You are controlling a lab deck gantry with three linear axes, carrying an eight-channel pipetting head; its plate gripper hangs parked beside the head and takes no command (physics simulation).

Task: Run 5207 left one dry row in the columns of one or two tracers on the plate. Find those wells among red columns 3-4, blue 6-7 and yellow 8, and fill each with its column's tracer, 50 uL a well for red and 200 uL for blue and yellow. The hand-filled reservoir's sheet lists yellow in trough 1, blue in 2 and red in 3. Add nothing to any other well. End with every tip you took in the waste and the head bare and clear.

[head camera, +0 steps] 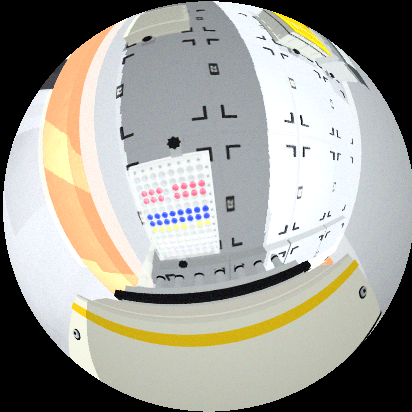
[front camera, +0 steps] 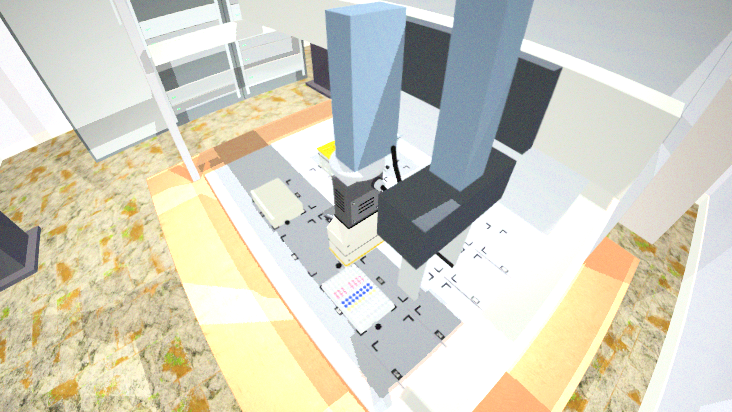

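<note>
The white plate (front camera: pixel 366 313) (head camera: pixel 192 242) lies below and ahead of the pipetting head (front camera: pixel 356 236) (head camera: pixel 215 370). In the head view, both red columns (head camera: pixel 183 190) have a pale gap fourth from the left. The blue columns (head camera: pixel 173 217) show dots all along. The yellow column (head camera: pixel 169 227) has a gap sixth from the left. A pale tip (head camera: pixel 148 267) shows at the head's left end; the other channels look bare. The cream reservoir (front camera: pixel 278 202) (head camera: pixel 160 22) stands farther back; its liquids do not show. The parked plate gripper (front camera: pixel 432 280) has its fingers apart, holding nothing.
The yellow tip rack (front camera: pixel 326 149) (head camera: pixel 305 29) stands at the back, partly hidden by the head's column in the front view. A pale grey box, perhaps the waste, shows partly beside it in the head view. The gripper's dark housing (front camera: pixel 445 204) hangs beside the head.
</note>
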